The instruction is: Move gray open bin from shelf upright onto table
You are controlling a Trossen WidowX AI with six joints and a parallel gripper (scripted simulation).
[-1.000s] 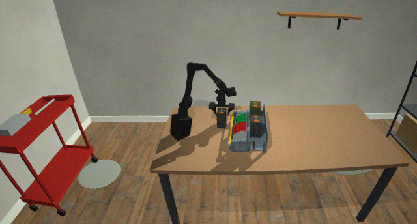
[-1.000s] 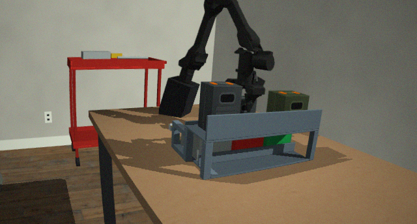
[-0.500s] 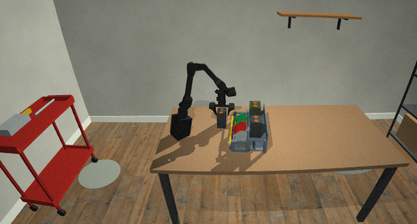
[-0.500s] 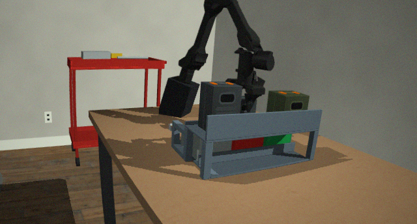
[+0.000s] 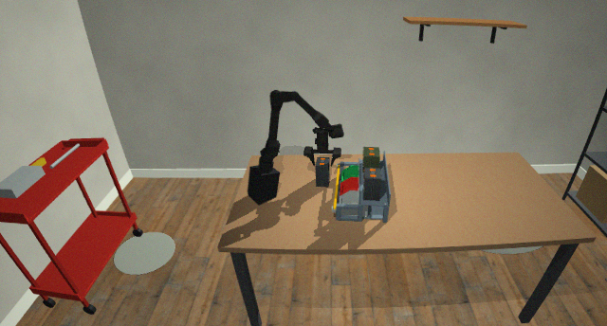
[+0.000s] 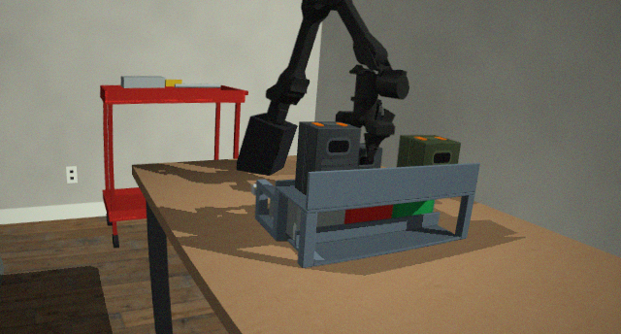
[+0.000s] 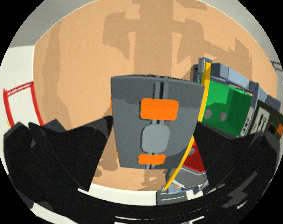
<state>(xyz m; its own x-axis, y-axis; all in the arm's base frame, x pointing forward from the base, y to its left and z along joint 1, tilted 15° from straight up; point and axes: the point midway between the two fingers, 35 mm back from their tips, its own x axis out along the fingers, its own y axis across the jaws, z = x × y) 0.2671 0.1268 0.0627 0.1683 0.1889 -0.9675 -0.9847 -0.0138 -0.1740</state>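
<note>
My gripper is now 110 mm to the left of the yellow stick, 90 mm short of it and 80 mm above it. Also, from my hand: gray bin 210 mm to the right, 180 mm ahead, 90 mm below; then green bin 170 mm ahead, 90 mm below, 10 mm to the left; then red bin 170 mm ahead, 100 mm to the right, 90 mm below.
</note>
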